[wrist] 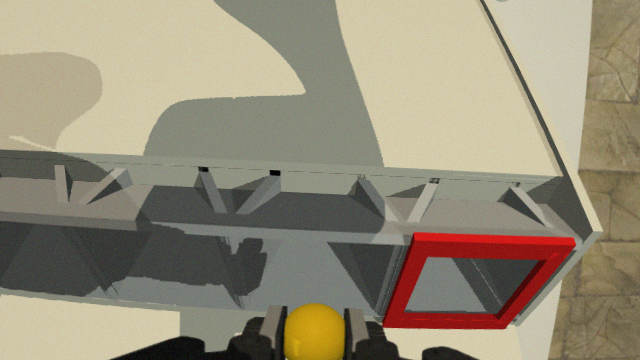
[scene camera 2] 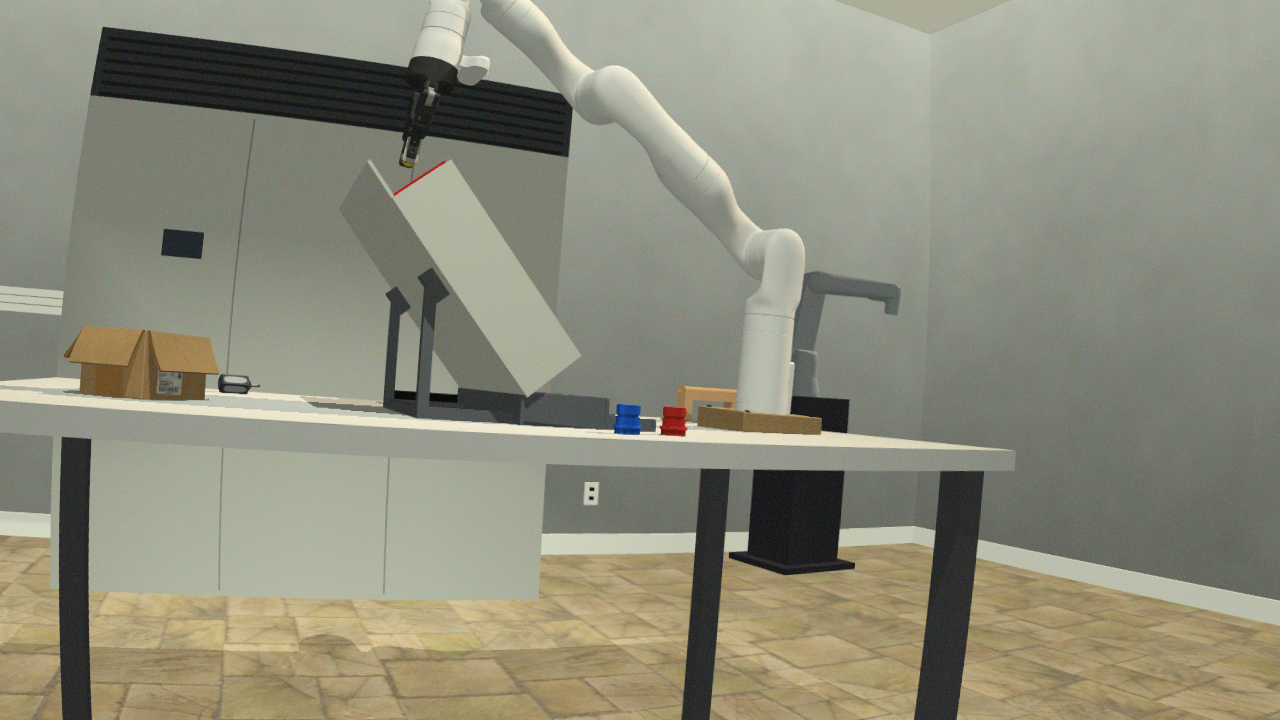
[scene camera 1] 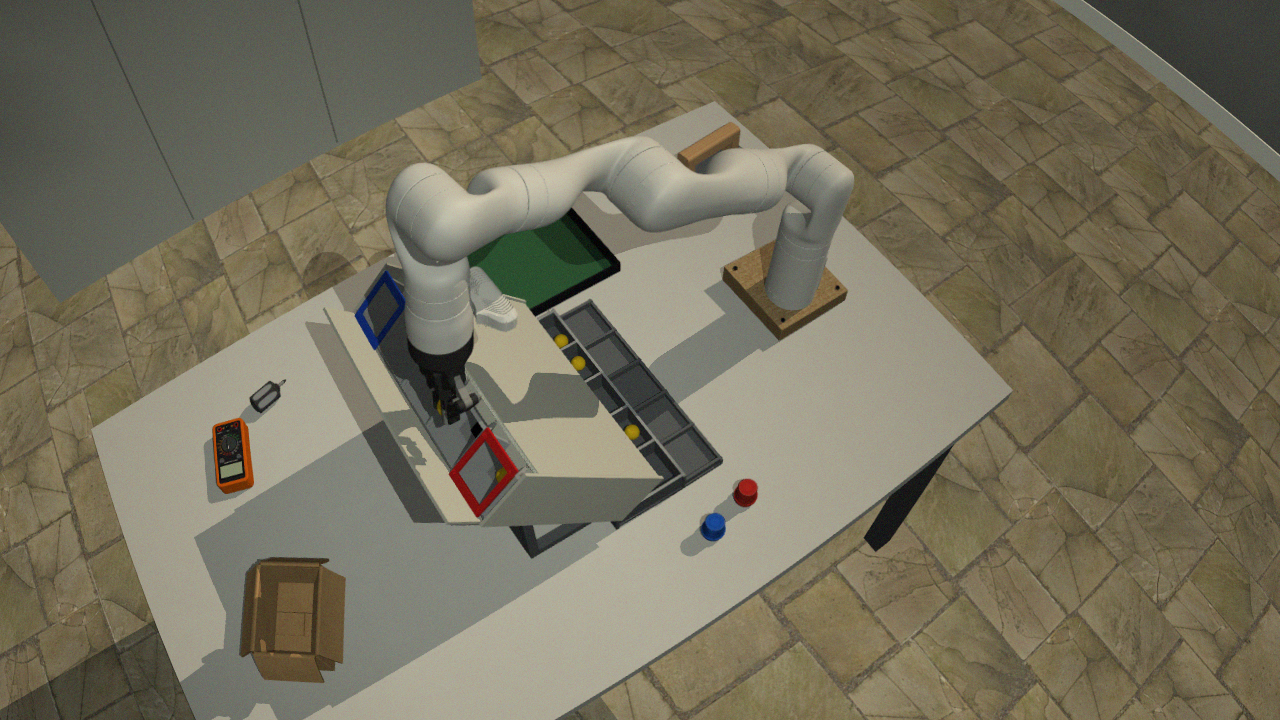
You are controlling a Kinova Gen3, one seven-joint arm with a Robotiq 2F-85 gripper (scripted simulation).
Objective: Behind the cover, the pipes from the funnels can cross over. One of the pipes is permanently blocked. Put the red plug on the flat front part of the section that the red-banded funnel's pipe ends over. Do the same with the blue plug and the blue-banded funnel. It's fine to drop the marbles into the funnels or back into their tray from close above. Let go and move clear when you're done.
Labels:
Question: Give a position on a cream cover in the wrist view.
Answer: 429, 96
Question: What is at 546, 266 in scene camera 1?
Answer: A green marble tray.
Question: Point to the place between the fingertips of my gripper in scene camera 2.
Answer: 406, 164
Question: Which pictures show the cardboard box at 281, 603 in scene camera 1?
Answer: Scene camera 2 and scene camera 1 only.

